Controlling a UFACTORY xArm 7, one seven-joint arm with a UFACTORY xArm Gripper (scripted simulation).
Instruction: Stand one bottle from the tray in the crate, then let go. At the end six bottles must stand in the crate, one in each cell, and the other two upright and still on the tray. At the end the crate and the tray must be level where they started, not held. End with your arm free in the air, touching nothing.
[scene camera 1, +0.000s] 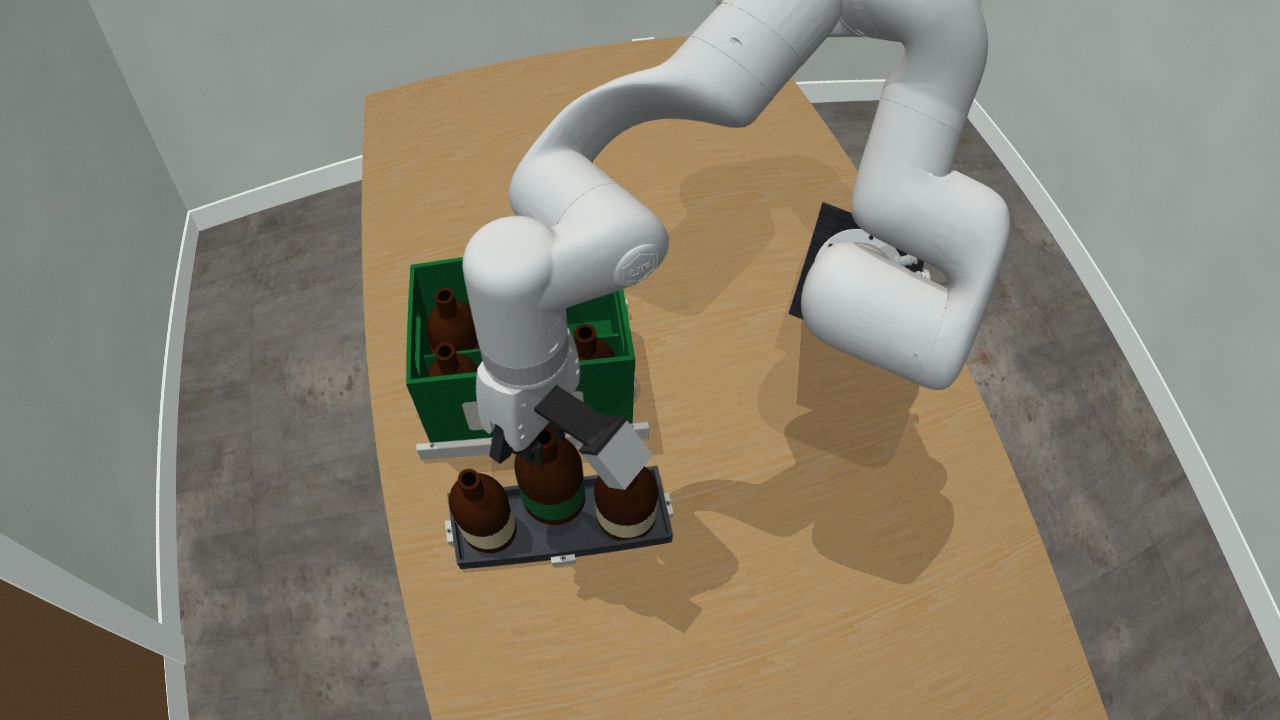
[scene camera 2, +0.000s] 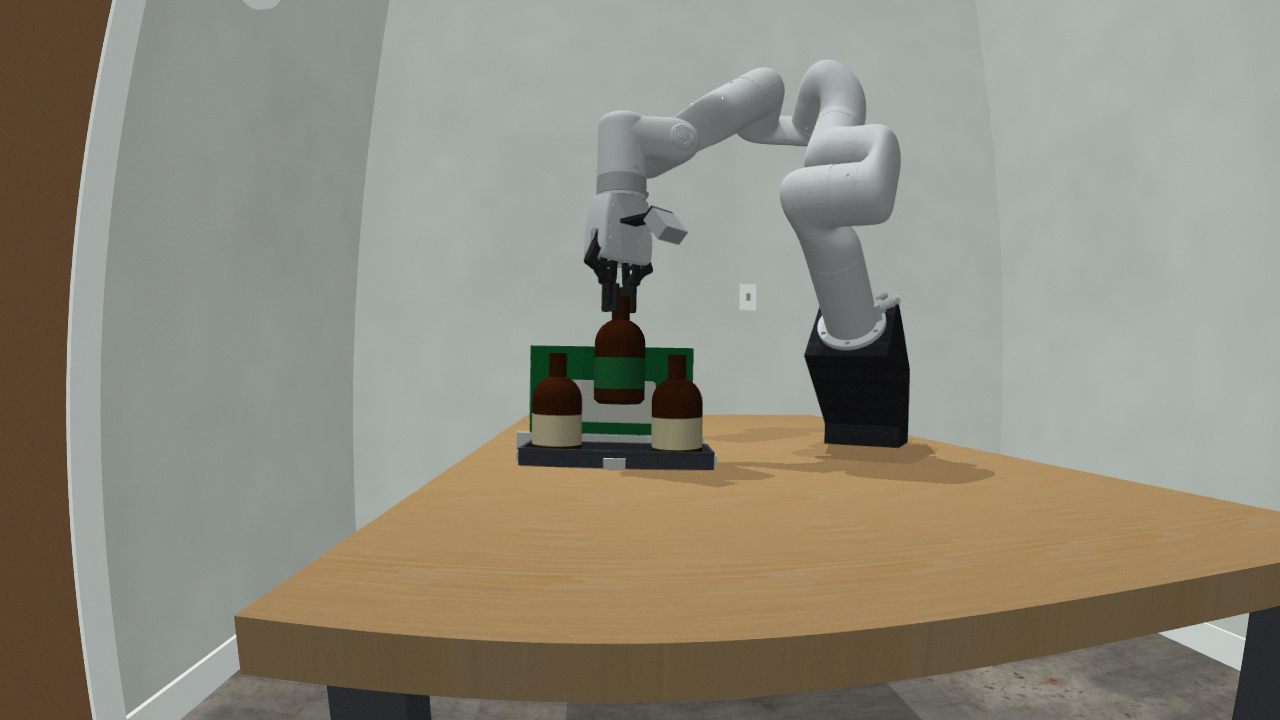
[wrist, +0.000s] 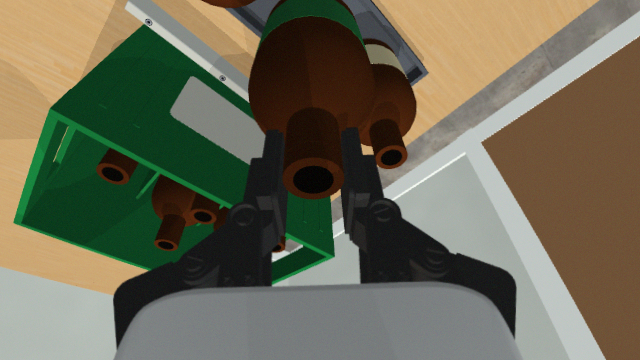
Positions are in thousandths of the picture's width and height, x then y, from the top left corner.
Observation:
In view: the gripper (scene camera 1: 423, 619), a dark tray (scene camera 1: 421, 749), a green-label bottle (scene camera 1: 433, 687), a green crate (scene camera 1: 350, 565) and a grey rail (scene camera 1: 371, 622).
The dark tray is seen too in scene camera 2 (scene camera 2: 500, 633). The green-label bottle is seen too in scene camera 2 (scene camera 2: 484, 506) and in the wrist view (wrist: 487, 218). The green crate is seen too in the wrist view (wrist: 230, 279).

